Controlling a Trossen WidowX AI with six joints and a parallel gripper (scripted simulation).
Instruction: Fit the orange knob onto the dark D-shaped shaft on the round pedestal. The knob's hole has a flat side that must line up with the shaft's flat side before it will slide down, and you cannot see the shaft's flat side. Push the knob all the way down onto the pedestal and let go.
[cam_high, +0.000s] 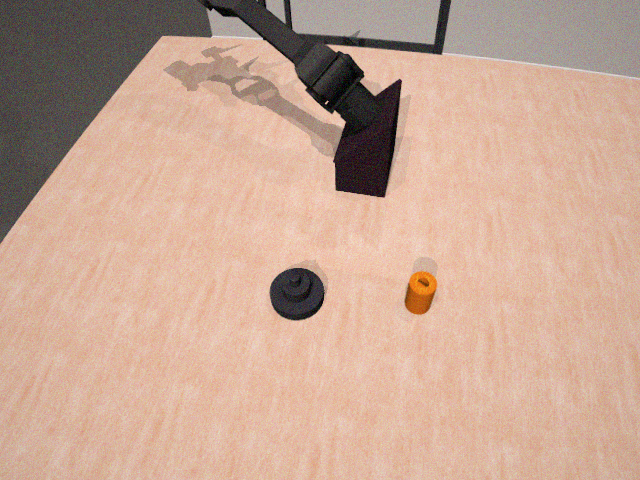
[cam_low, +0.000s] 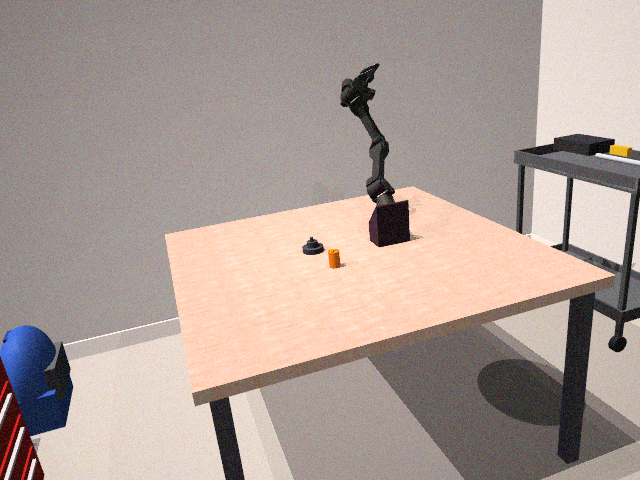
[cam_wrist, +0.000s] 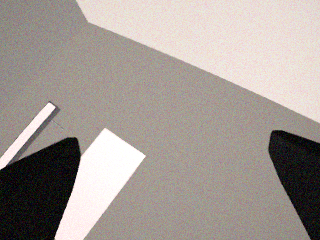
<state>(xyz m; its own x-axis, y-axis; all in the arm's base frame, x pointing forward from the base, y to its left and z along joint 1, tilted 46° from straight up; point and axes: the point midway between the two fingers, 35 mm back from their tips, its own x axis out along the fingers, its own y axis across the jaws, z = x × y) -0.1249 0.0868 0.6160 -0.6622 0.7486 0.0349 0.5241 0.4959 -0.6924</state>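
Right now my gripper tip is 370 mm short of the orange knob, 520 mm to the right of it and 620 mm above it. The rest, counted from my gripper tip: round pedestal: 410 mm ahead, 340 mm to the left, 620 mm below.
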